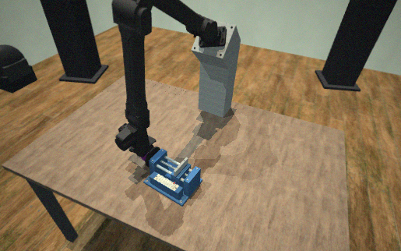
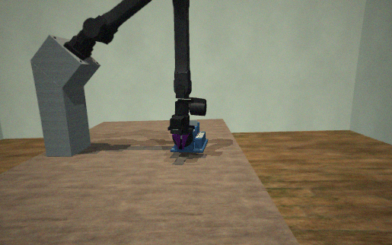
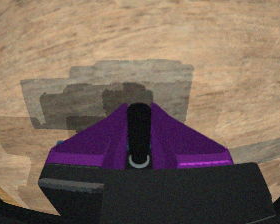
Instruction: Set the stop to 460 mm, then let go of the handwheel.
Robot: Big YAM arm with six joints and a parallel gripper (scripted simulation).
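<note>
Right now my hand is 10 mm to the right of the dark handle and 10 mm short of it. The rest, counted from my hand: black handwheel (30 mm to the left, 10 mm ahead, 10 mm above); stop fixture (170 mm to the left, 100 mm ahead, 50 mm above).
</note>
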